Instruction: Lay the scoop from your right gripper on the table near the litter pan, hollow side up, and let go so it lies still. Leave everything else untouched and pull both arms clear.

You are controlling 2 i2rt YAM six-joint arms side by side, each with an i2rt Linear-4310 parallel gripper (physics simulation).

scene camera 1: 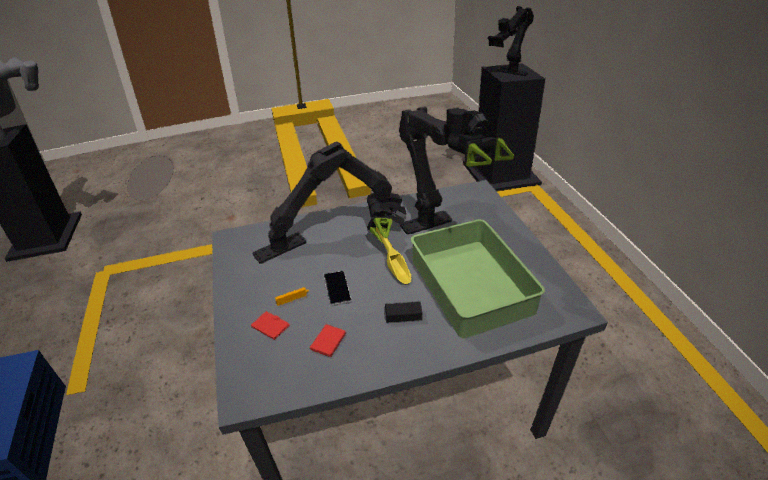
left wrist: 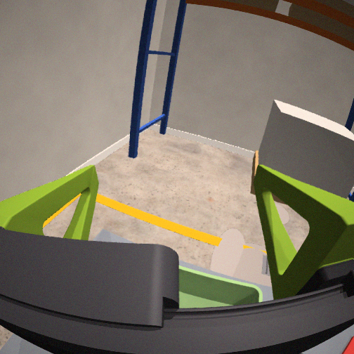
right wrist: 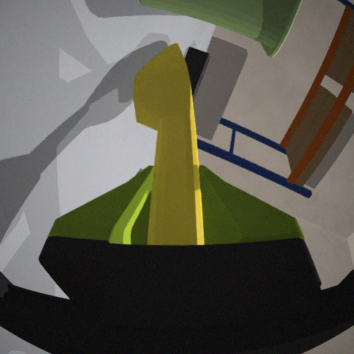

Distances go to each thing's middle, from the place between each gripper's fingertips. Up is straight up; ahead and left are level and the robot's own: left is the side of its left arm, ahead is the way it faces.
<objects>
I see the green litter pan (scene camera 1: 480, 284) 41 cm below my left hand, 6 cm to the right of it and 2 cm ahead of it. Round my left hand: black block (right wrist: 196, 60): 44 cm below, 32 cm to the right, 9 cm ahead; then yellow scoop (right wrist: 162, 98): 41 cm below, 29 cm to the right, 16 cm behind.
The yellow scoop lies 50 mm ahead of my right hand, 20 mm to the left of it and 20 mm below it. Also, from my right hand: green litter pan (240 mm to the left, 230 mm ahead, 20 mm below); then black block (300 mm ahead, 50 mm below, 20 mm to the right).
</objects>
